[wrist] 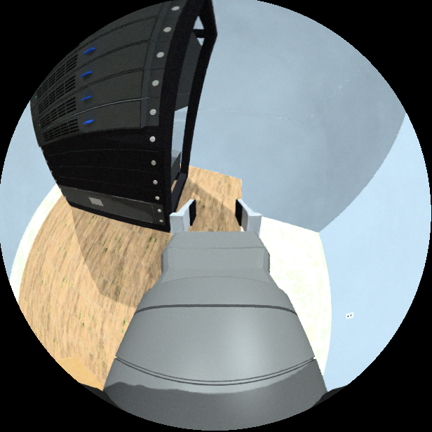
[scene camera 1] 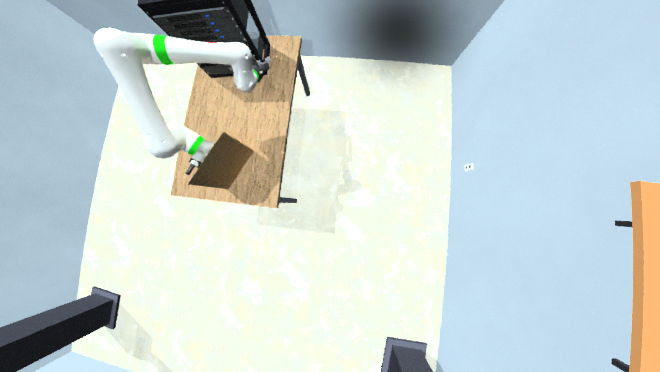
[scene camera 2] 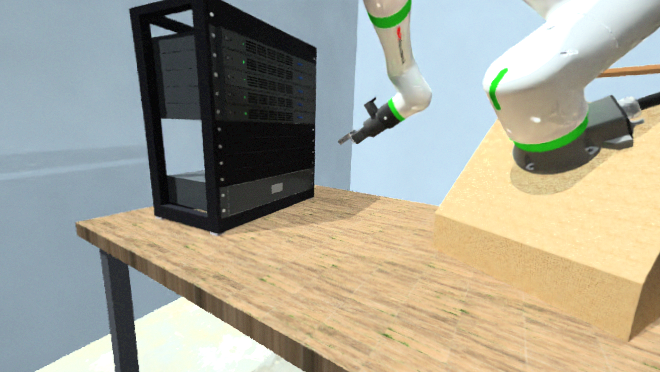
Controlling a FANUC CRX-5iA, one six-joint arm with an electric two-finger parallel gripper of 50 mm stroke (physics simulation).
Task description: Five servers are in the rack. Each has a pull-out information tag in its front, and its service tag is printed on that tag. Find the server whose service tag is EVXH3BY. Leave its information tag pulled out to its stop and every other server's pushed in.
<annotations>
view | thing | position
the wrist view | my gripper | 215,207
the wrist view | black server rack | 120,165
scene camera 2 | black server rack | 237,74
</annotations>
